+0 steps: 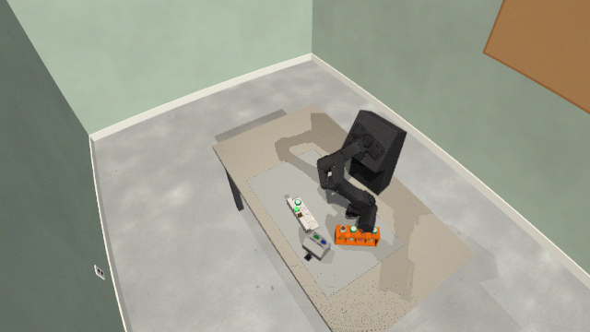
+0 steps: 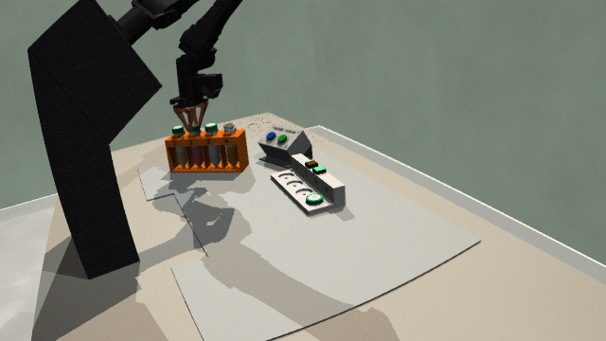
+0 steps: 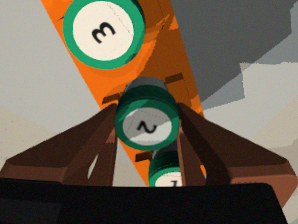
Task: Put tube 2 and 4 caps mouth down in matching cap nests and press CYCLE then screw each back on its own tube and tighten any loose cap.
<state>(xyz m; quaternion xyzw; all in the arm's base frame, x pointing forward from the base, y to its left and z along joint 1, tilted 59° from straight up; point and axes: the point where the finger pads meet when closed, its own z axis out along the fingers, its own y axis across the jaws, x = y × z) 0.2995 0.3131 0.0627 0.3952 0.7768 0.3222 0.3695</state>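
My hand is 5 cm past the cap 1 and 2 cm to the right of it. The rest, counted from my hand: green ready key 23 cm ahead, 6 cm to the right, 5 cm below; then blue cycle key 20 cm ahead, 5 cm below, 2 cm to the right.
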